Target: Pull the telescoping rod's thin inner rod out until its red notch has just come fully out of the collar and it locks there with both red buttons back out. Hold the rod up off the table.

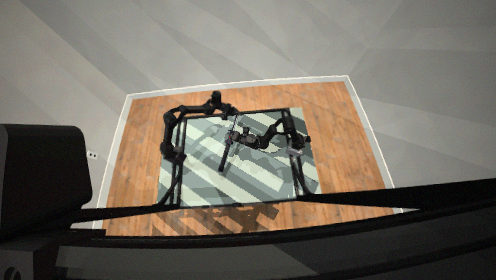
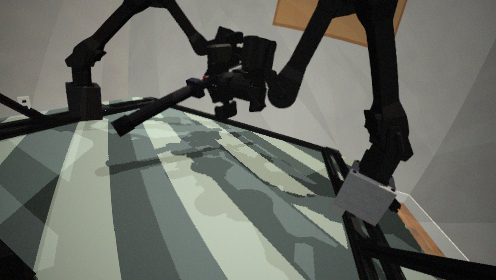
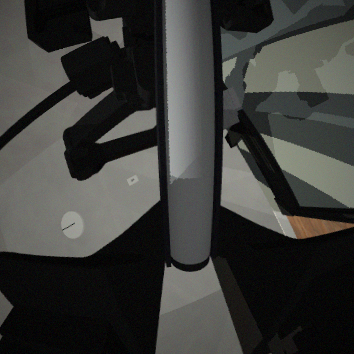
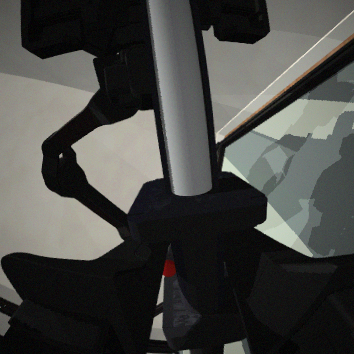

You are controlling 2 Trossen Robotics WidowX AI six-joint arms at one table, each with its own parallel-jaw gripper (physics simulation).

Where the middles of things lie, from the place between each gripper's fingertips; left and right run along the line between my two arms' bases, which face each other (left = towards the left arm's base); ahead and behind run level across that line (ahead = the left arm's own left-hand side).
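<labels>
The telescoping rod (image 2: pixel 195 87) is 160 mm behind my left hand, 110 mm to the left of it and 90 mm below it. Thin inner rod (image 3: pixel 187 48): 80 mm below my left hand, 140 mm behind it, 100 mm to the left of it.
Relative to my right hand, the telescoping rod is 6 cm behind, 1 cm to the left and 2 cm below; the thin inner rod is 2 cm below and 5 cm behind. Going by its middle, the telescoping rod is nearer to my right hand than to my left hand.
</labels>
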